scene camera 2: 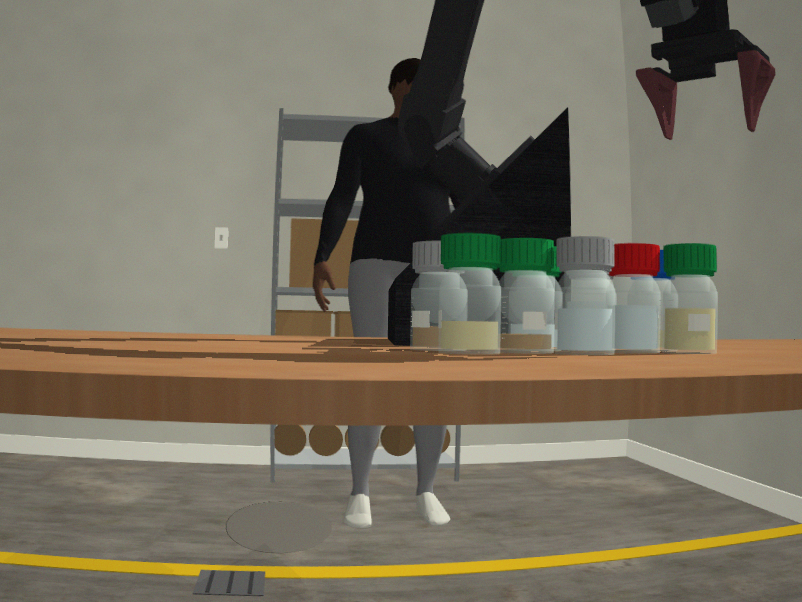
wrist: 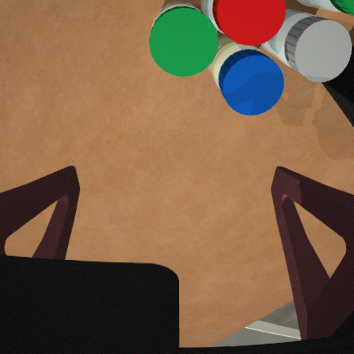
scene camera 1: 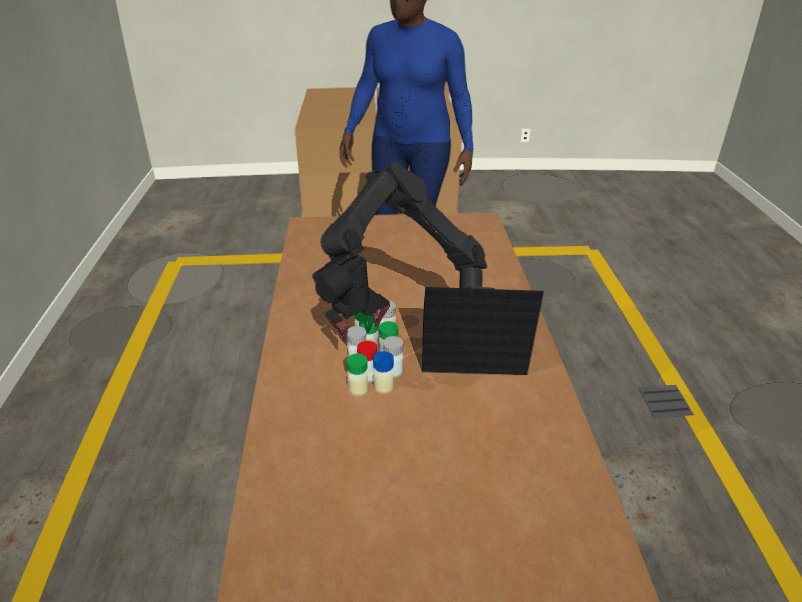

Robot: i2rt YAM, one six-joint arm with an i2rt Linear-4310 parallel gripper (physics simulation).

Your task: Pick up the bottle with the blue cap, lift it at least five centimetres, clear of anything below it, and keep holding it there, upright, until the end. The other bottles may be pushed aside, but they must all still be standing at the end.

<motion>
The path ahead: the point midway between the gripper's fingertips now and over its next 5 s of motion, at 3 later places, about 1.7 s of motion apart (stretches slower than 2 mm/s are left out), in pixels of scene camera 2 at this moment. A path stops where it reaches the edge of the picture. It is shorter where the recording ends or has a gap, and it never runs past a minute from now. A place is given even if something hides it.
The gripper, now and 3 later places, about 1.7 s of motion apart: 708, 134; 656, 207; 657, 285; 660, 256
</motion>
